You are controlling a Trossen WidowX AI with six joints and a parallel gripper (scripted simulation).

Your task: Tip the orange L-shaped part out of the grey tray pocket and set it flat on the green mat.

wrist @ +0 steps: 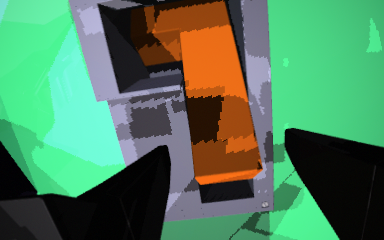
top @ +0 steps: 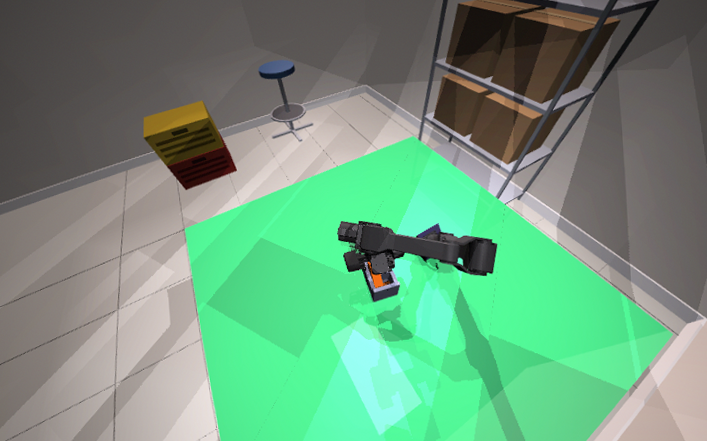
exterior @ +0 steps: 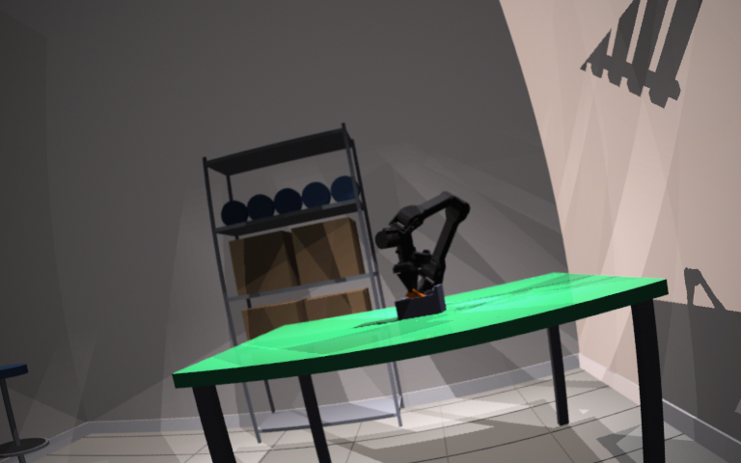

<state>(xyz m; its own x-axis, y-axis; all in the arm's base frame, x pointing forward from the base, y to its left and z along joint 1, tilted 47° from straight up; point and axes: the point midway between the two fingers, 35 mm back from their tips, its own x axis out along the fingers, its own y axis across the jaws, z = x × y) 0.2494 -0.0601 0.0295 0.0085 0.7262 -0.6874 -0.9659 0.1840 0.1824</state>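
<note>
My gripper tip is now 10 mm past the orange L-shaped part, 40 mm to the right of it and 40 mm above it.
</note>
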